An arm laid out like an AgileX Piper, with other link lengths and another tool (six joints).
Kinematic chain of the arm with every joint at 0, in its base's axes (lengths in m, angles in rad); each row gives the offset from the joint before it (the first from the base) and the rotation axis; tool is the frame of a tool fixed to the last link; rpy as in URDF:
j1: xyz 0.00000 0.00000 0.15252 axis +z
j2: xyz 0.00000 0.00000 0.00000 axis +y
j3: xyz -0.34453 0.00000 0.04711 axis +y
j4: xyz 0.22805 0.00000 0.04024 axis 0.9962 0 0.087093
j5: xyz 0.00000 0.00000 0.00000 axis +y
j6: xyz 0.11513 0.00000 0.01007 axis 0.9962 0 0.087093
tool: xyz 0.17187 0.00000 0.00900 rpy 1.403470 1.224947 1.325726
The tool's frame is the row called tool.
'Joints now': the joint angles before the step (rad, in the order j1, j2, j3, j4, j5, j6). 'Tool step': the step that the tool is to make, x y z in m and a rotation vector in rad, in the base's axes. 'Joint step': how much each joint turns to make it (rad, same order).
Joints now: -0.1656, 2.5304, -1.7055, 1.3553, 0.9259, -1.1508
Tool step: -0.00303, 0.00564, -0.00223, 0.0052, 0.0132, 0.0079
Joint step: 0.0079, 0.0033, 0.0002, -0.0050, 0.0042, 0.0121
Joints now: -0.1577, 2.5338, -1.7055, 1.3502, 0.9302, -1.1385
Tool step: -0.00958, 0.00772, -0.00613, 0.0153, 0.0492, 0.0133
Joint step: 0.0078, 0.0080, -0.0018, -0.0284, 0.0193, 0.0513
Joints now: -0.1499, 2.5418, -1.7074, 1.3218, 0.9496, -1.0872
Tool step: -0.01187, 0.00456, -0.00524, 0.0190, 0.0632, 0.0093
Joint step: 0.0012, 0.0056, -0.0006, -0.0368, 0.0279, 0.0668
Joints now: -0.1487, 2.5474, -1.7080, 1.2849, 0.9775, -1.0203
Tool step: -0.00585, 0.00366, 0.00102, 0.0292, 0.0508, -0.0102
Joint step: -0.0001, 0.0011, -0.0004, -0.0101, 0.0224, 0.0593
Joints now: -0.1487, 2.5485, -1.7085, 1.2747, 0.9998, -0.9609
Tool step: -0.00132, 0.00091, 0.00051, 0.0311, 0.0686, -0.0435
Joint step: 0.0000, 0.0001, -0.0001, -0.0029, 0.0044, 0.0884
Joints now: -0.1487, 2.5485, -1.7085, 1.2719, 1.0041, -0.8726
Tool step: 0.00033, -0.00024, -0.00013, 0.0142, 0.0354, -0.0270
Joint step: 0.0000, 0.0000, 0.0000, -0.0003, -0.0021, 0.0468
